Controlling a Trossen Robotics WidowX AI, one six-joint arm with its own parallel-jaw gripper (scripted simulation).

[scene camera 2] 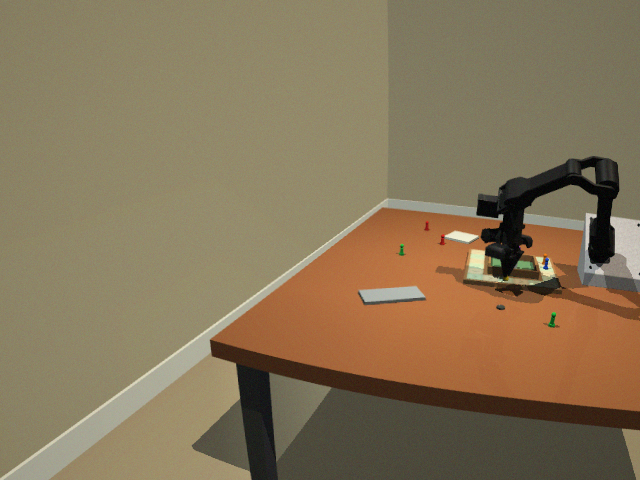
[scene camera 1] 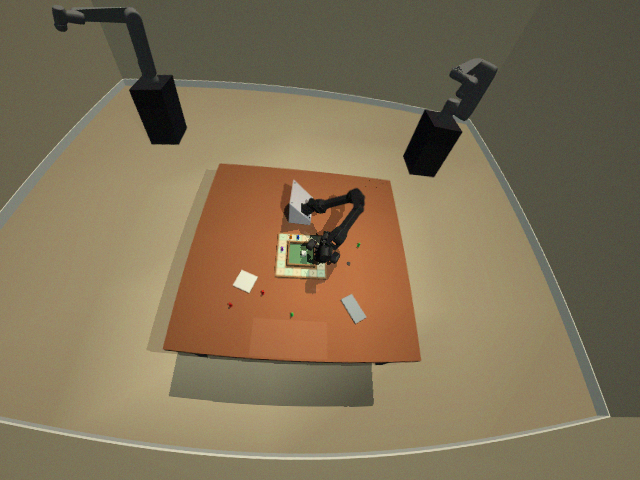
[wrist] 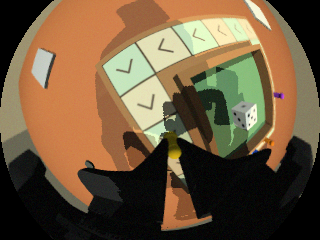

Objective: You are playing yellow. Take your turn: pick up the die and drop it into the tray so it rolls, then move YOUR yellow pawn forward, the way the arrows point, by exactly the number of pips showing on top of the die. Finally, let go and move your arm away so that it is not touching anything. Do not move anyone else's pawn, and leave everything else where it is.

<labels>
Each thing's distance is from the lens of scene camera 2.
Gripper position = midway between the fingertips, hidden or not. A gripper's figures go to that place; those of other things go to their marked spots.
my gripper (scene camera 2: 506, 276): 126 cm
grey slab (scene camera 2: 400, 294): 112 cm
</labels>
